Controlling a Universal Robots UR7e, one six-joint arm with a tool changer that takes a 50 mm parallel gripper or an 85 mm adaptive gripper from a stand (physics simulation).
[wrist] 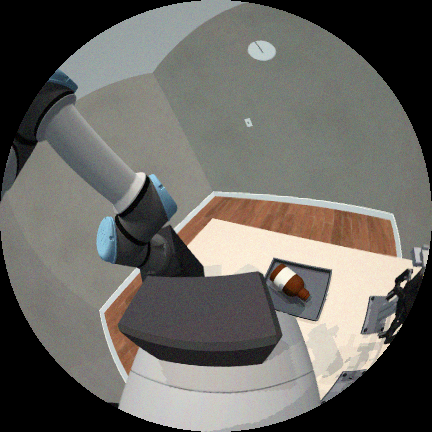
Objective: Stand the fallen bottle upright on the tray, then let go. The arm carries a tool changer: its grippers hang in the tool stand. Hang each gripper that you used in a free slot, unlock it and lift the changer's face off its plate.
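Pixels of known places: arm's base, origin of its link: (153, 253).
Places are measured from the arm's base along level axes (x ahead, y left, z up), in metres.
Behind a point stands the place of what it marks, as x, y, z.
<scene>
The brown bottle (290, 283) @(0.415, 0.168, -0.164) with a white label lies on its side on the grey tray (316, 305) @(0.536, 0.144, -0.236), right of the middle of the wrist view. Its neck points to the lower right. A dark block (200, 305) and a pale rounded housing (215, 375) fill the lower middle of the view. No gripper fingers show in front of them. A black jointed mechanism (404, 302) is cut off at the right edge; it looks like part of a gripper at the tool stand. Whether its fingers are open or shut cannot be made out.
A grey metal plate (371, 320) with bolts sits on the cream table (240, 242) @(0.105, 0.310, -0.241) beside the black mechanism. Another plate (345, 385) shows at the lower right. The arm's own links (92, 150) @(0.190, 0.022, 0.354) cross the left side. Wooden floor and grey walls lie beyond the table.
</scene>
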